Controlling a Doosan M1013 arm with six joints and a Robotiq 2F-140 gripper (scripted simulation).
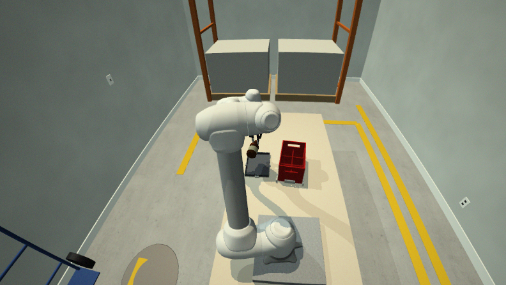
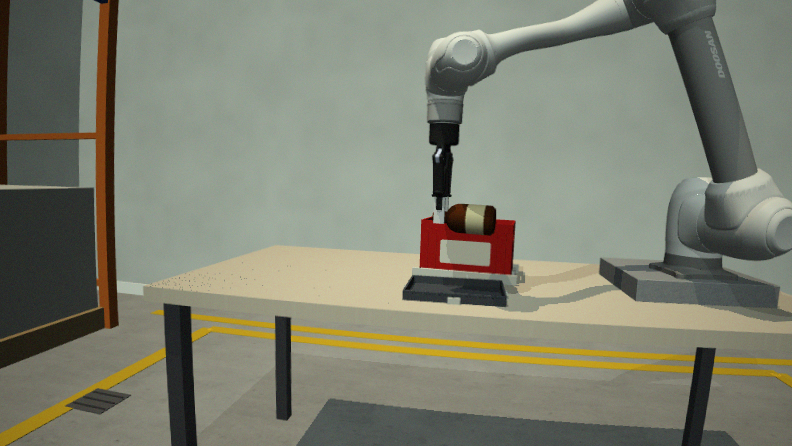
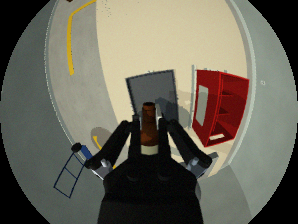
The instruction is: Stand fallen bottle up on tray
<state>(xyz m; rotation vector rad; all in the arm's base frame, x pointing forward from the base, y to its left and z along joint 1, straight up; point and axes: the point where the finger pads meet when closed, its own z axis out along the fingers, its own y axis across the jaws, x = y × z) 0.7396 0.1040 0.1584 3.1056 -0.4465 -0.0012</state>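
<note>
My hand is 5 cm past the bottle, 2 cm to the right of it and 2 cm above it. The rest, counted from my hand: tray 5 cm behind, 1 cm to the right, 21 cm below; then red crate 11 cm behind, 28 cm to the right, 14 cm below.
</note>
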